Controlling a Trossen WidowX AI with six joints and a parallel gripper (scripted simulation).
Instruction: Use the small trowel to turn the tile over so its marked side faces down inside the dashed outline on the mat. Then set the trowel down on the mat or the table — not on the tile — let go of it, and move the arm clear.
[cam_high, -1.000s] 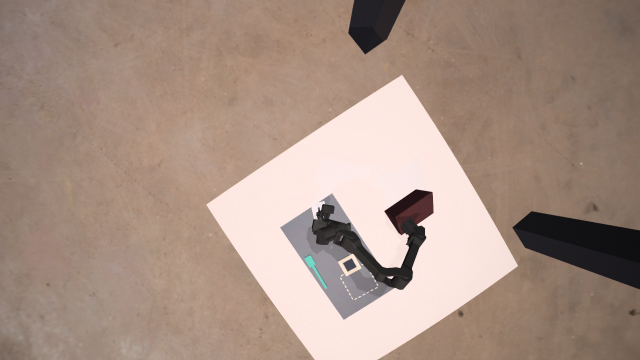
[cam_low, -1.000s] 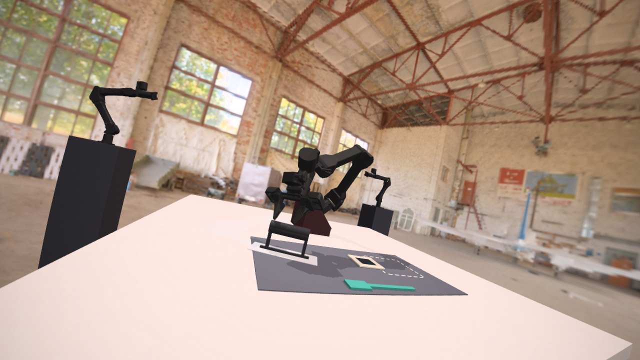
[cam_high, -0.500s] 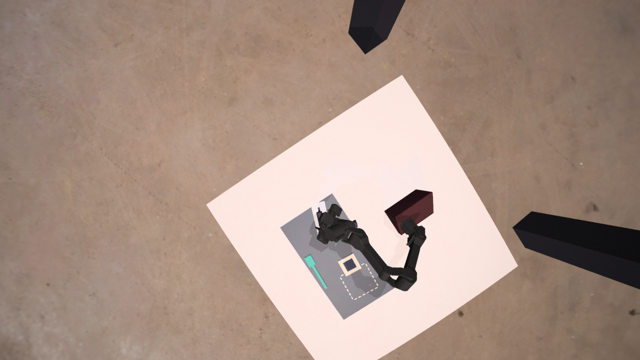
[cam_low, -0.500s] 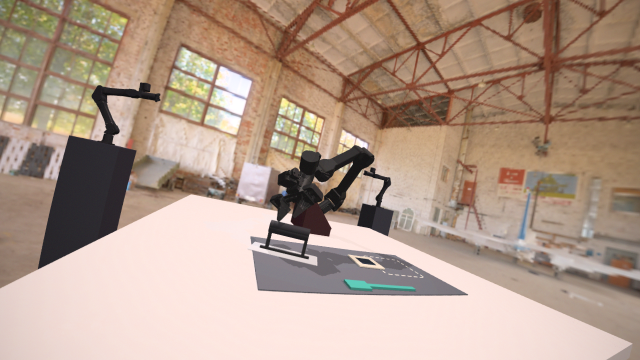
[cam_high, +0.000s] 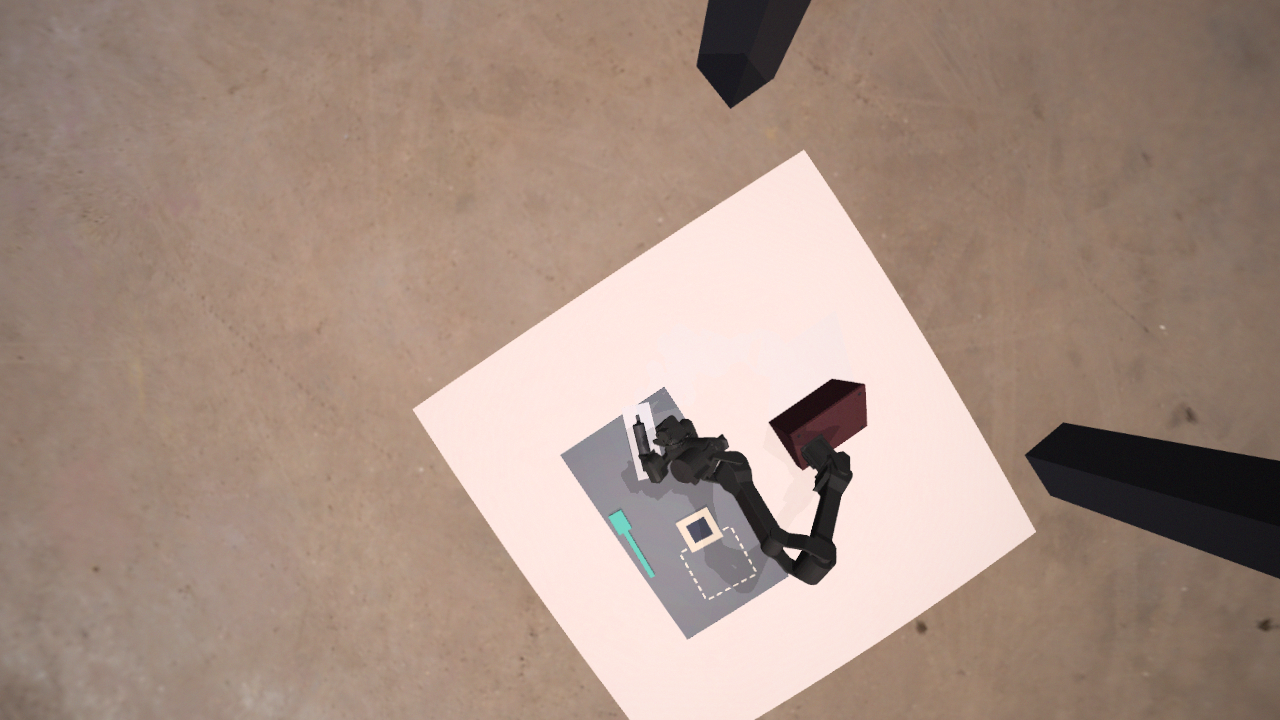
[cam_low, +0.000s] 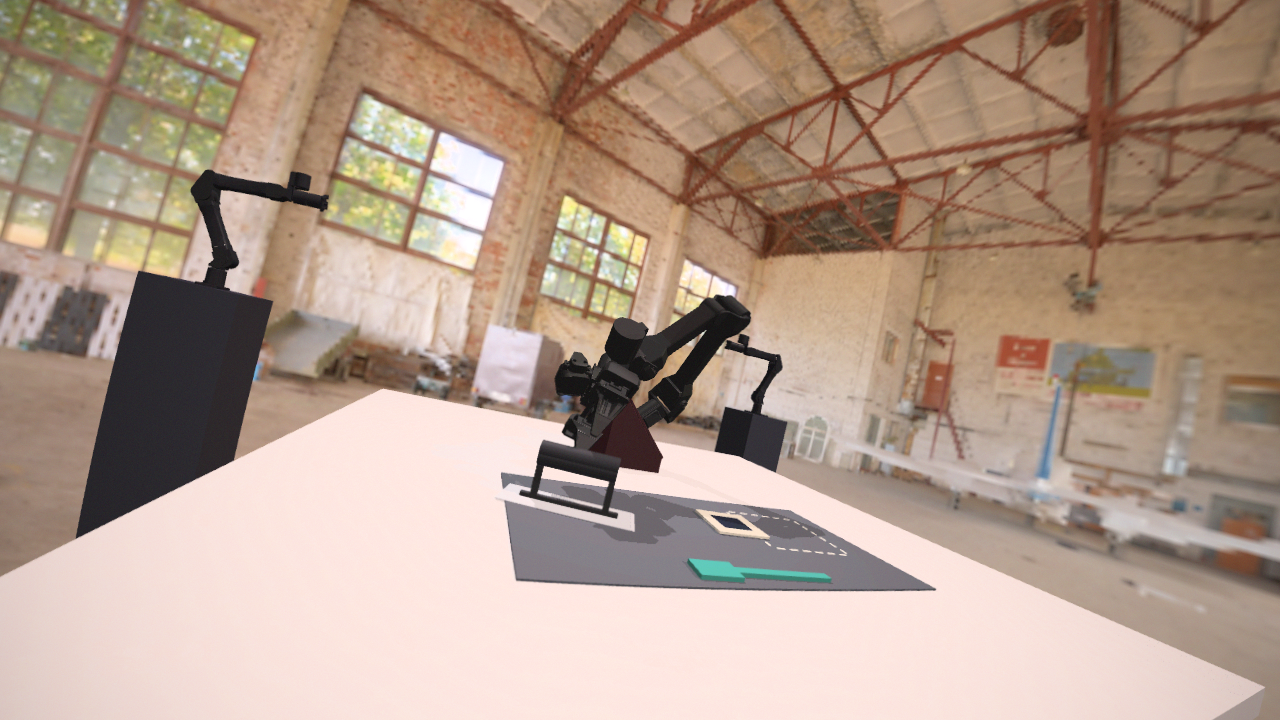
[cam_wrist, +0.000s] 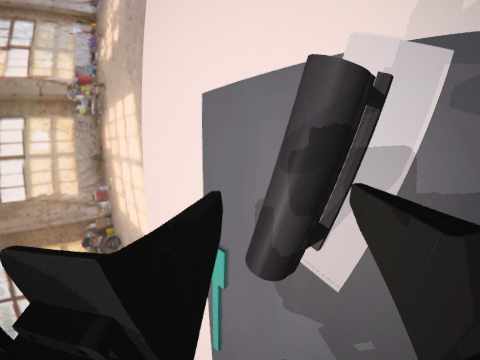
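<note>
Now: gripper tip 1 cm short of the trowel, 1 cm to the right of it and 5 cm above it. Round my gripper tip: cream tile (3 cm ahead, 28 cm to the left, 9 cm below); then teal flat piece (20 cm ahead, 19 cm to the left, 9 cm below); then grey mat (6 cm ahead, 22 cm to the left, 11 cm below).
</note>
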